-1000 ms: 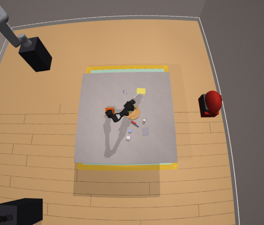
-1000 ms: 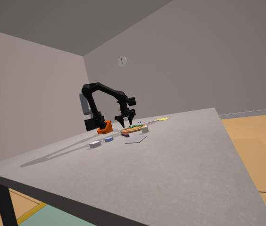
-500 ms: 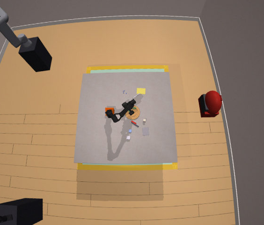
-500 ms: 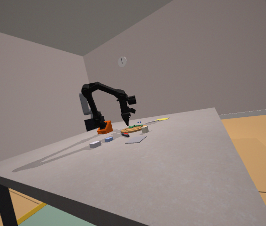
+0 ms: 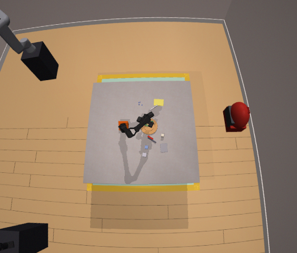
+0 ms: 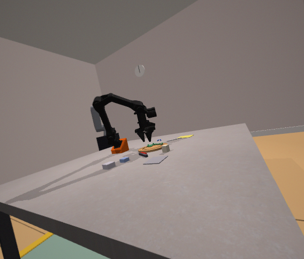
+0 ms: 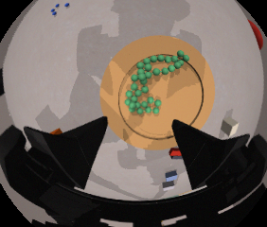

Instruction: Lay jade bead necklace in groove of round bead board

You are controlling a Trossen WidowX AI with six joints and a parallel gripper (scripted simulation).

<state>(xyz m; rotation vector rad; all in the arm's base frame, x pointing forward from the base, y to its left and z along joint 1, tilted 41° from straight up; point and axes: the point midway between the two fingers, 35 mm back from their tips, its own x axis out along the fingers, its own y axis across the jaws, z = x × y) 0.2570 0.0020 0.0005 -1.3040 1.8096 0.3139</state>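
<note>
Right now my gripper tip is 4 cm short of the round wooden bead board, 4 cm above it and 1 cm to the left of it. From my gripper tip the other things lie so: beige cube 19 cm ahead, 14 cm to the right, 3 cm below; then red-handled tool 16 cm to the right, 5 cm ahead, 4 cm below; then blue block 26 cm to the right, 4 cm below, 1 cm behind.
</note>
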